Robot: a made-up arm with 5 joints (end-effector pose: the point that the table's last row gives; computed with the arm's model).
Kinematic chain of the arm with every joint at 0, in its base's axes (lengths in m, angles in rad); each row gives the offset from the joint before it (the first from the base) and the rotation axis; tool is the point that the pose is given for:
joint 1: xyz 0 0 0.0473 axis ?
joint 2: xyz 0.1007 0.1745 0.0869 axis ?
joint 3: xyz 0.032 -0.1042 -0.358 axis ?
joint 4: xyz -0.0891 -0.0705 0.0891 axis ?
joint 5: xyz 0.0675 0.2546 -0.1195 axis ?
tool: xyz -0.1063 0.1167 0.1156
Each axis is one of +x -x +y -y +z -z.
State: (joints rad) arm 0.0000 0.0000 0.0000 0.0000 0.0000
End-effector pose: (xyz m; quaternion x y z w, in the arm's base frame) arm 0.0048 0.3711 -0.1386 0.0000 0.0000 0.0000 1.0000
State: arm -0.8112 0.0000 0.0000 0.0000 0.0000
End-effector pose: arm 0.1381 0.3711 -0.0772 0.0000 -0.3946 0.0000 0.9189
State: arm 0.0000 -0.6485 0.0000 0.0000 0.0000
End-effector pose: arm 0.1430 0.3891 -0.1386 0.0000 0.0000 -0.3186 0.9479
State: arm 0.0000 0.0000 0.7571 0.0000 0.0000
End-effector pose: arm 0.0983 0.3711 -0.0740 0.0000 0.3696 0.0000 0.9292
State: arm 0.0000 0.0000 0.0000 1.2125 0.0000
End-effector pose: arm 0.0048 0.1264 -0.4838 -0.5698 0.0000 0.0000 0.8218
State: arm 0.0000 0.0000 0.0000 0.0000 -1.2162
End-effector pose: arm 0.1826 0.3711 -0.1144 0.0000 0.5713 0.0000 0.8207
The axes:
joint 1: +y
joint 2: +z
joint 3: +y
joint 4: -x
joint 5: -y

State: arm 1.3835 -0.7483 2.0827 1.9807 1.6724
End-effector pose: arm -0.1386 -0.1918 0.3248 0.5606 0.5136 0.2444 0.6018
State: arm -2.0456 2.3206 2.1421 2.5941 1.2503
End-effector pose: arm -0.0477 0.6961 0.4925 0.5469 -0.7463 -0.2649 0.2716
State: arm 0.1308 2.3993 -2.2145 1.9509 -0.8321
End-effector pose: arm 0.0870 0.5499 -0.0807 0.3249 -0.1053 0.0817 0.9363
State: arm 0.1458 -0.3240 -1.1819 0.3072 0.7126
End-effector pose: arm 0.1475 0.2912 -0.4604 -0.2849 -0.7246 -0.1077 0.6182
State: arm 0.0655 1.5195 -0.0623 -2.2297 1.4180
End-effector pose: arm 0.3452 0.0110 0.2530 0.7051 0.2867 -0.2075 0.6145
